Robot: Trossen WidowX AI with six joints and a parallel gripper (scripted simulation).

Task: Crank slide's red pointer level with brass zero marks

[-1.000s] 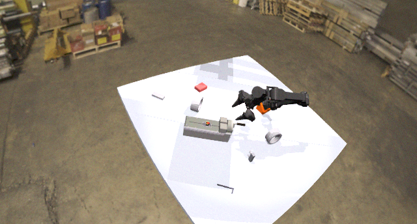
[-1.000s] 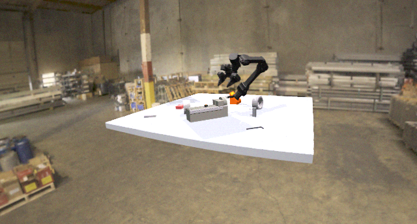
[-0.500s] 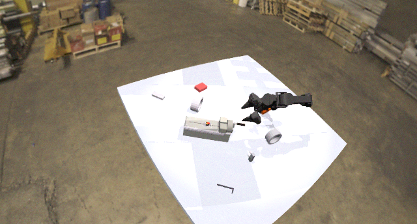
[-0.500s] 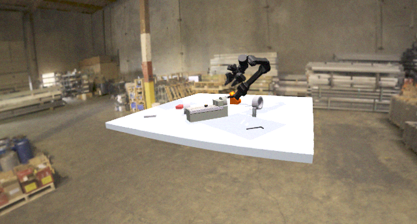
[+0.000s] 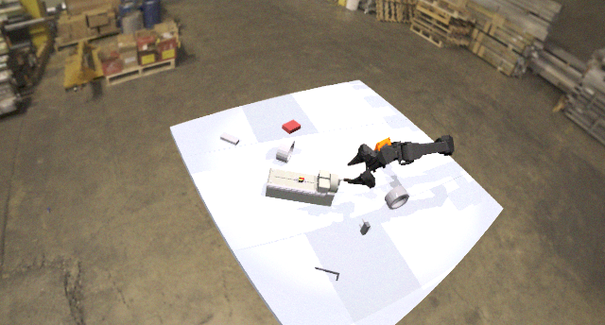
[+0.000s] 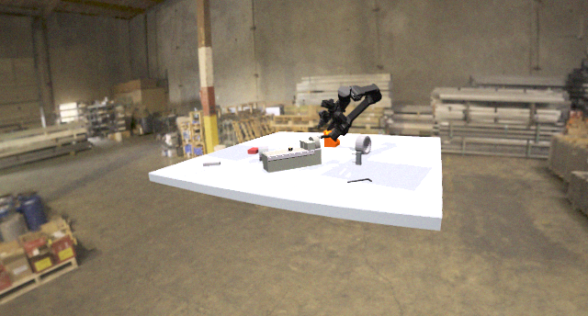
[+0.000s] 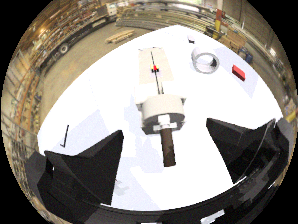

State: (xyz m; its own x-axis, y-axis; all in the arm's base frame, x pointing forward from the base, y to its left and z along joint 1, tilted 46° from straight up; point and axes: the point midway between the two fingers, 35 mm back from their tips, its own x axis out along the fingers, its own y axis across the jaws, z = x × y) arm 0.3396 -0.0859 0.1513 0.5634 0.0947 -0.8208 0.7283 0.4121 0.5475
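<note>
Now: gripper tip 3 cm above the dark crank handle, 1 cm to the right of it and 1 cm past it. The rest, counted from my gripper tip: hex key (27 cm ahead, 23 cm to the left, 15 cm below); red pointer (12 cm to the right, 11 cm ahead, 7 cm below); small clip (17 cm to the left, 12 cm below, 4 cm ahead).
</note>
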